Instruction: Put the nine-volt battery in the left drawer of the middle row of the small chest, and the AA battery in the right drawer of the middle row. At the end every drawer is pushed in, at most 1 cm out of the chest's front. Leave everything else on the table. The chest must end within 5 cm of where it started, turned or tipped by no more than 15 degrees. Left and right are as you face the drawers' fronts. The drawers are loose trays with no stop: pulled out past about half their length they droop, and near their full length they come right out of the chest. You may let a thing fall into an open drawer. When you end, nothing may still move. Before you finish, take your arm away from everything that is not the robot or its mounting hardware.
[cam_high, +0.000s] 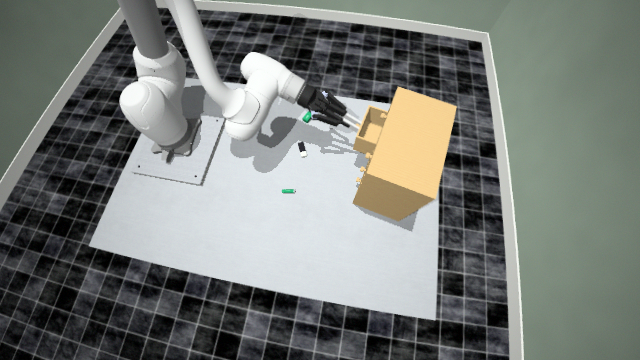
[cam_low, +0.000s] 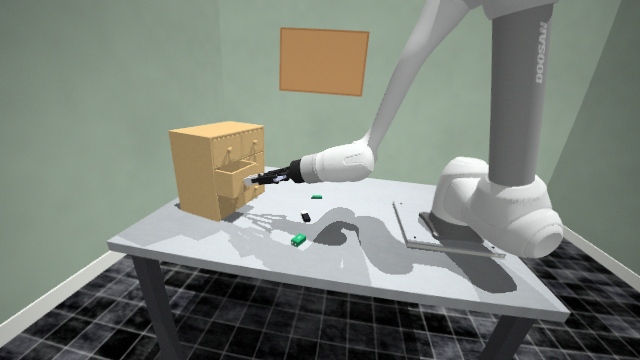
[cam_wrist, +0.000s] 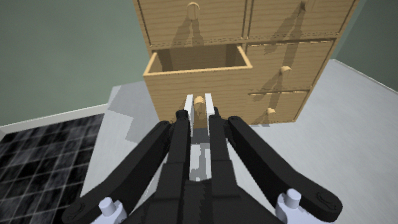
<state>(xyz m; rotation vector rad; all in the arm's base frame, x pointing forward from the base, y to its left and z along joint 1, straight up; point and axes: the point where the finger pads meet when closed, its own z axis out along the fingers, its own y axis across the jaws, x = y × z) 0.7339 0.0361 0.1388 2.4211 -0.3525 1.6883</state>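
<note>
The green nine-volt battery lies 170 mm behind my hand, 120 mm to the left of it and 150 mm below it. Round my hand: green AA battery (210 mm behind, 230 mm to the right, 150 mm below).
</note>
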